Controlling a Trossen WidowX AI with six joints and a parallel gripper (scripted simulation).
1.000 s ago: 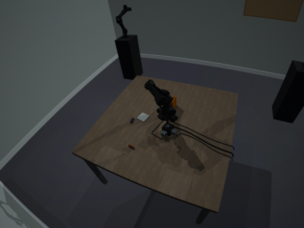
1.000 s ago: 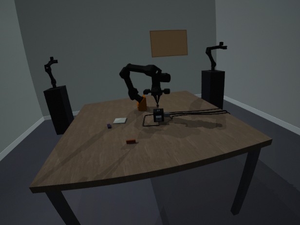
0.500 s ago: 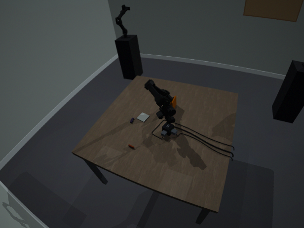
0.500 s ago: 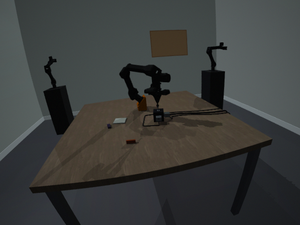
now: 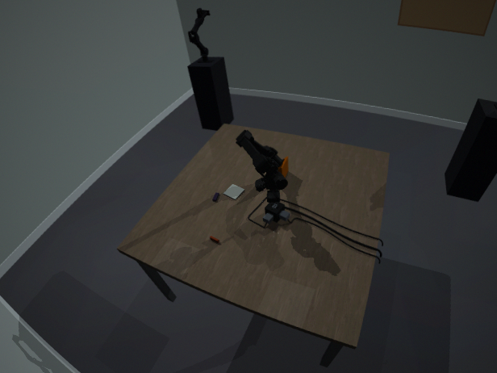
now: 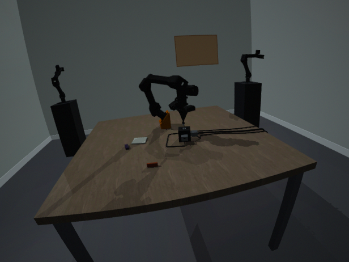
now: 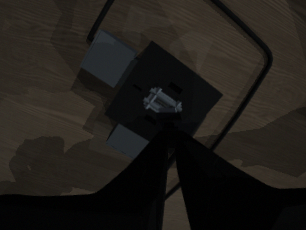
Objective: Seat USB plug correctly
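Right now my gripper tip is 20 mm above the USB plug. Round my gripper tip: USB socket: 70 mm below; then red piece: 270 mm ahead, 230 mm to the right, 130 mm below; then white pad: 300 mm to the right, 130 mm below, 90 mm behind.
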